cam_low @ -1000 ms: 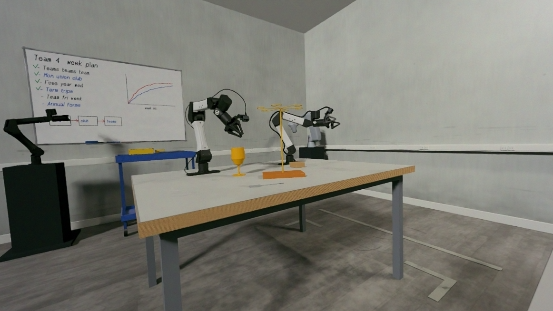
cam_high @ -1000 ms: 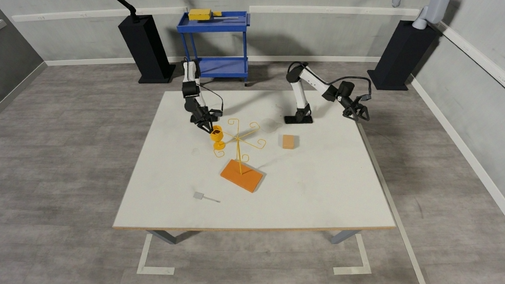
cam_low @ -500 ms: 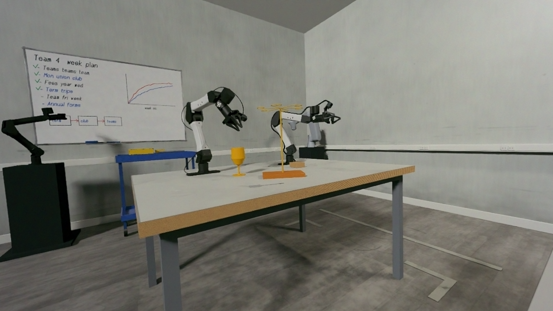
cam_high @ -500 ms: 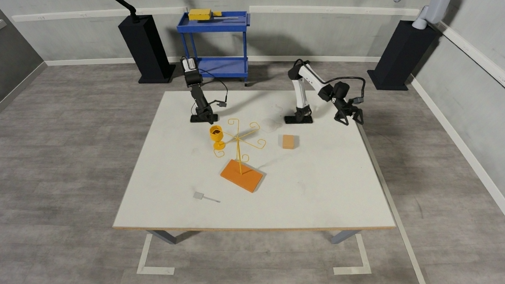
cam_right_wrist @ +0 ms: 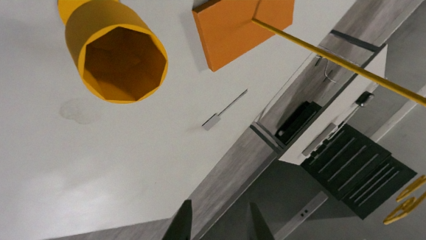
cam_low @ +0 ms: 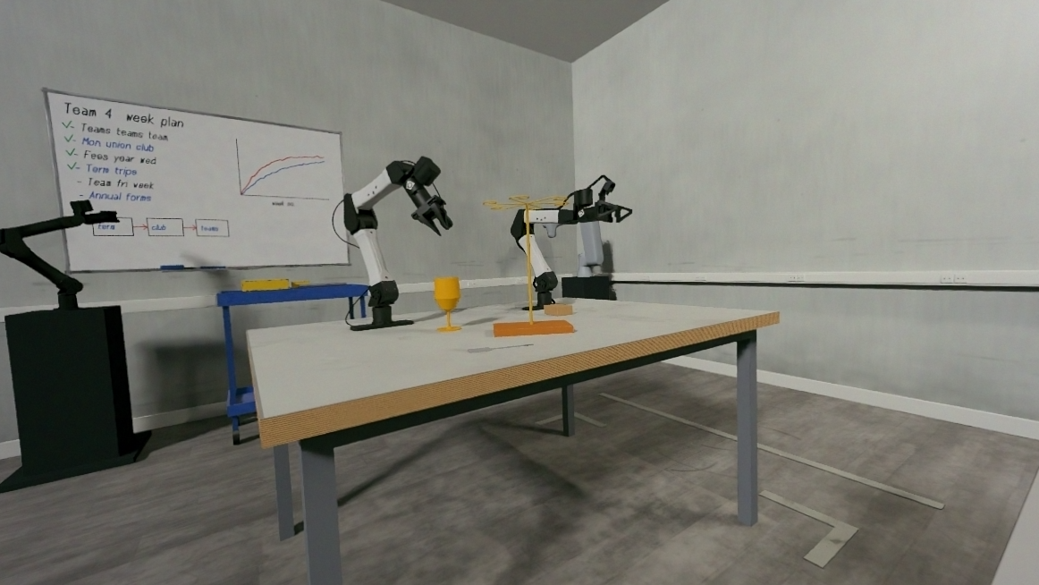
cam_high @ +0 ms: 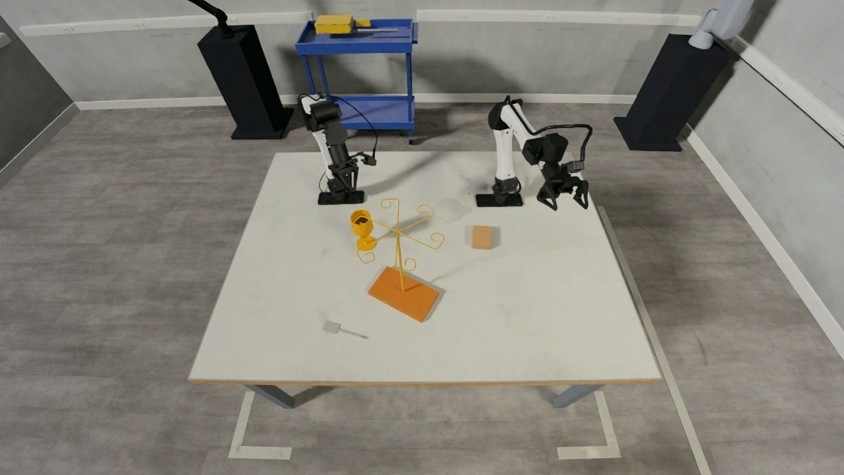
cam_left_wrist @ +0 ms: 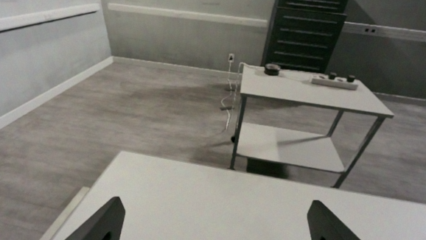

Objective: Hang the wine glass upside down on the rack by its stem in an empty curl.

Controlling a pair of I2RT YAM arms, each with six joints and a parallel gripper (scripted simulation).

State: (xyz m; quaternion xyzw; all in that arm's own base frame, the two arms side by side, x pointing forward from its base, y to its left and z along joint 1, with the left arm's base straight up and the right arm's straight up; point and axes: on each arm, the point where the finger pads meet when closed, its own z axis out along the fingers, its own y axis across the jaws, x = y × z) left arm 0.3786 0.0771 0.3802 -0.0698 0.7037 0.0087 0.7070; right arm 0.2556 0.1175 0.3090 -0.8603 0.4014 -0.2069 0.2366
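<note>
My right gripper is now 1 cm to the right of the yellow wine glass and 24 cm above it. Also, from my right hand: tan block (3 cm behind, 47 cm to the left, 29 cm below); flat grey tool (36 cm ahead, 3 cm to the right, 31 cm below).
Right now my left hand is 650 mm to the left of the yellow wine glass, 310 mm above it and 130 mm past it. Round my left hand: tan block (360 mm below, 190 mm to the right, 160 mm behind); flat grey tool (690 mm to the right, 380 mm below, 230 mm ahead).
</note>
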